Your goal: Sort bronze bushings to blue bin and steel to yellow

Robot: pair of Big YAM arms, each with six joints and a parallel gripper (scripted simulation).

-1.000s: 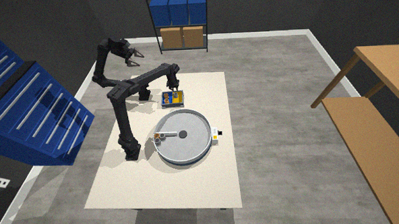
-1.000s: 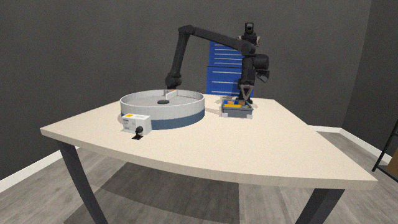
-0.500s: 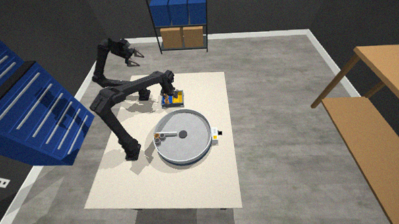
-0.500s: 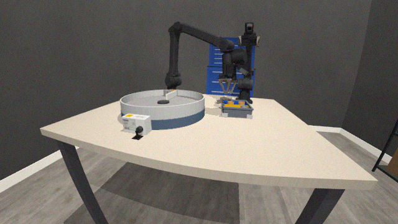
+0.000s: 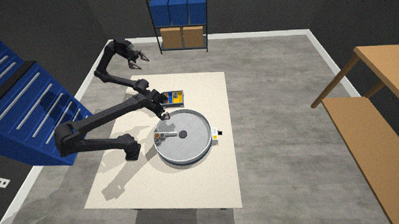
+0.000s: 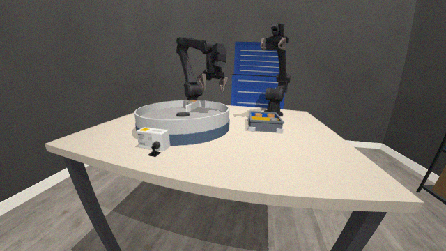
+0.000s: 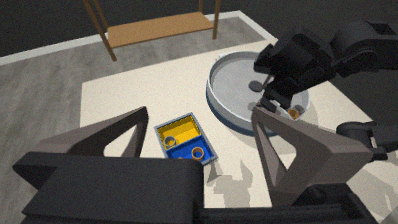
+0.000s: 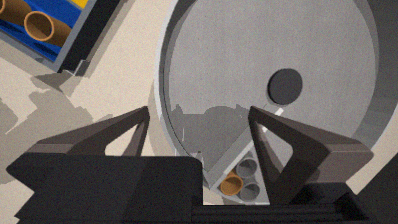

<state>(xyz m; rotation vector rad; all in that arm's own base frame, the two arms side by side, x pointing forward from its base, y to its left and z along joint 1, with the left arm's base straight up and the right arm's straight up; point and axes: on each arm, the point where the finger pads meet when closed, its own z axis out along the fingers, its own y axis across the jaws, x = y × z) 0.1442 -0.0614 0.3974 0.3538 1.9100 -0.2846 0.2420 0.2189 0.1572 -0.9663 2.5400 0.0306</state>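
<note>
Right now my right hand is 26 cm to the right of the yellow bin, 14 cm above it and 6 cm short of it. Also, from my right hand: grey bin tray (25 cm to the left, 13 cm below, 1 cm ahead); then blue bin (25 cm to the left, 14 cm below, 3 cm behind).
</note>
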